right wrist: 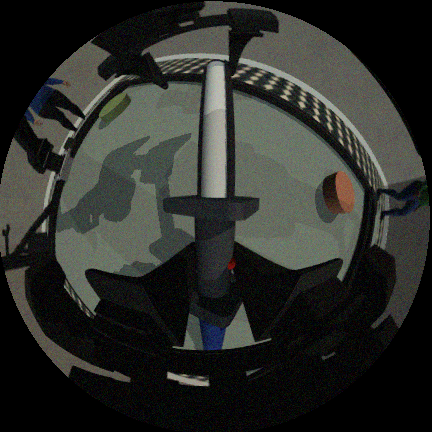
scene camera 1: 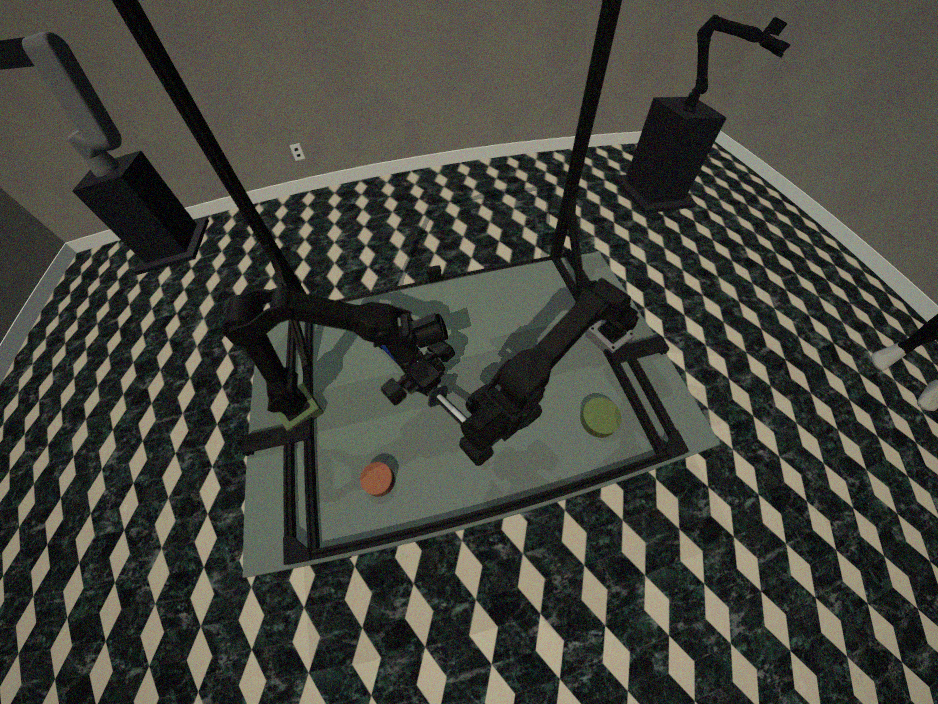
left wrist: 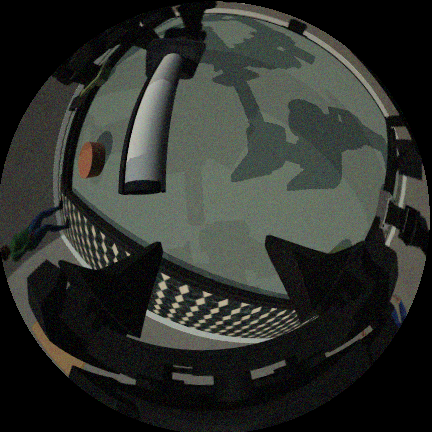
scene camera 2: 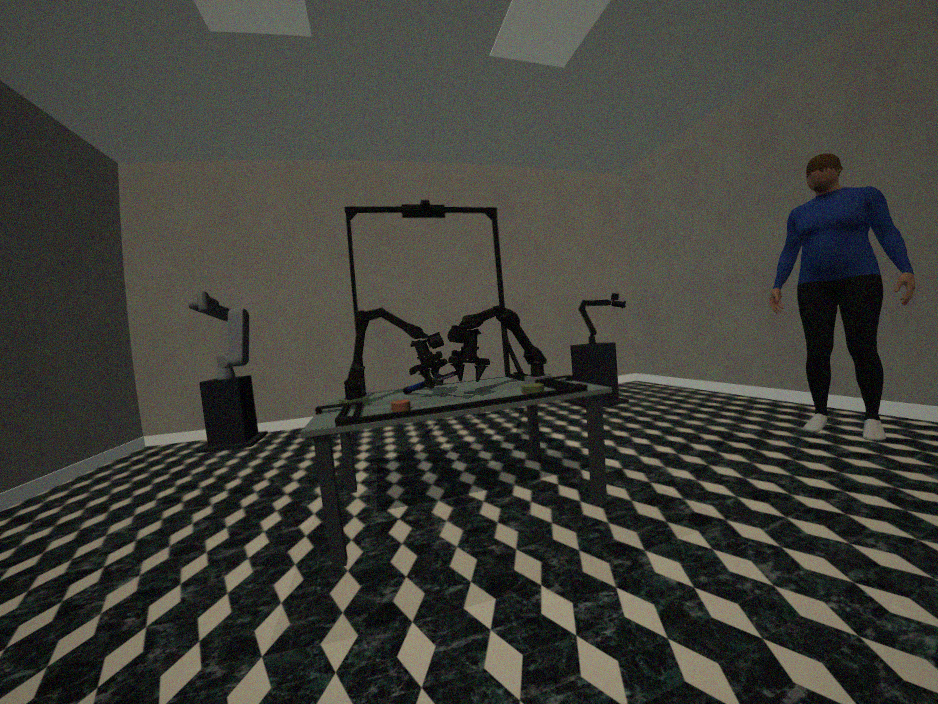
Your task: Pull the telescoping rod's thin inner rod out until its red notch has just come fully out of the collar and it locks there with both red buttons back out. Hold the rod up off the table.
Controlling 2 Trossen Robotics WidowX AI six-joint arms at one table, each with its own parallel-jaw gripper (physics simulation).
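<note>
The rod's silver inner rod (scene camera 1: pixel 452 406) (left wrist: pixel 152 120) (right wrist: pixel 214 150) juts from the dark collar (right wrist: pixel 211 207) (left wrist: pixel 192 60); its blue part (scene camera 1: pixel 386 351) (scene camera 2: pixel 414 387) (right wrist: pixel 213 335) shows at the other end. One red button (right wrist: pixel 231 264) shows beside the right fingers; the second button and the red notch do not show. My right gripper (scene camera 1: pixel 422 375) (right wrist: pixel 212 246) is shut on the rod's dark section behind the collar, holding it above the table. My left gripper (scene camera 1: pixel 501 431) (scene camera 2: pixel 469 377) (left wrist: pixel 213 244) is open and empty, near the inner rod's free end, which lies outside its fingers.
An orange disc (scene camera 1: pixel 376 478) (scene camera 2: pixel 400 406) (left wrist: pixel 91 160) (right wrist: pixel 340 192) lies near the table's front left. A green disc (scene camera 1: pixel 600 416) (scene camera 2: pixel 532 387) (right wrist: pixel 115 107) lies at the right. Dark frame rails (scene camera 1: pixel 492 505) border the table, and frame posts (scene camera 1: pixel 587 121) rise behind.
</note>
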